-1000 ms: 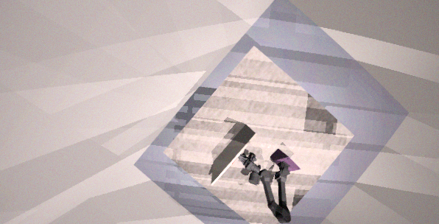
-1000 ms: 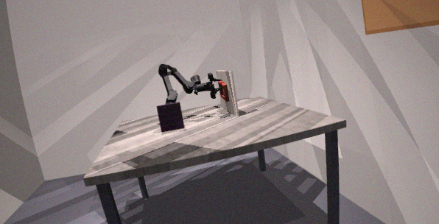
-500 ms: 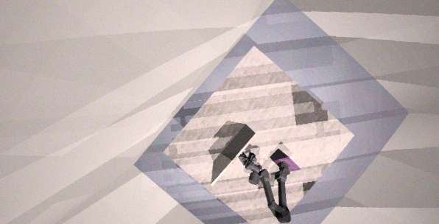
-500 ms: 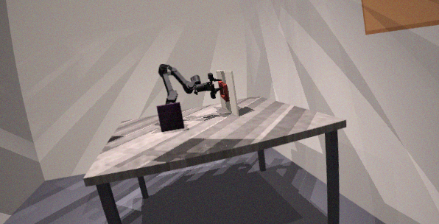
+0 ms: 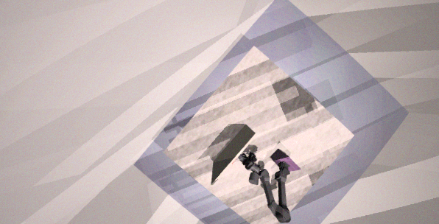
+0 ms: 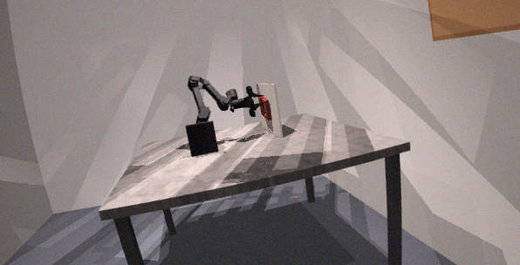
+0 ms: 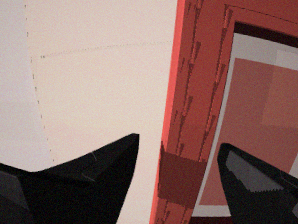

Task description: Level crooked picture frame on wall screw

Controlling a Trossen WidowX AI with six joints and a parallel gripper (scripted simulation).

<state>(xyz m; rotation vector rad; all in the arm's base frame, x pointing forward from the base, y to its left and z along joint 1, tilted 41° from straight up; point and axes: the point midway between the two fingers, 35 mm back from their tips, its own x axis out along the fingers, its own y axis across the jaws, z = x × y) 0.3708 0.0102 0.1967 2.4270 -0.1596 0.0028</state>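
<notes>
Right now my gripper tip is 10 mm short of the red picture frame, 10 mm to the right of it and 50 mm above it. Round my gripper tip: wall panel (20 mm ahead, 20 mm to the left, 60 mm below).
</notes>
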